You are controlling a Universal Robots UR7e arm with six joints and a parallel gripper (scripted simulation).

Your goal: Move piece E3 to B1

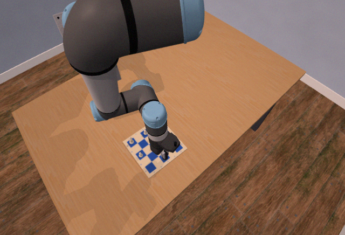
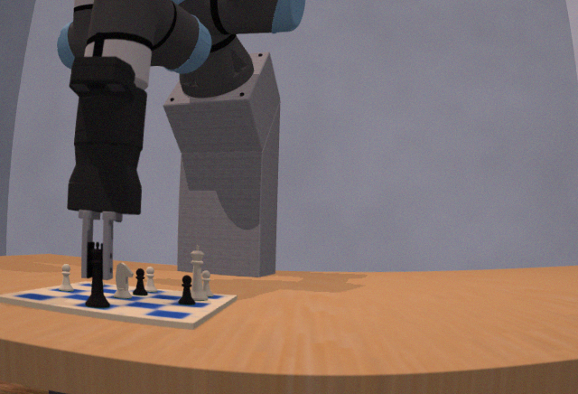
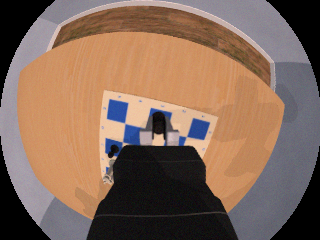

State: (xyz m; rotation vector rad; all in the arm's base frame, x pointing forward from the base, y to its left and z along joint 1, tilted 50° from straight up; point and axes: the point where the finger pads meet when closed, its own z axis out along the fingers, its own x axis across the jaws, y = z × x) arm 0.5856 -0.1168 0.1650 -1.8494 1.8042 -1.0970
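Now: hand 8 cm past the chessboard, 3 cm to the right of it and 5 cm above it. Also, from my hand: white king: 9 cm behind, 11 cm to the left, 1 cm below; then black piece: 1 cm below.
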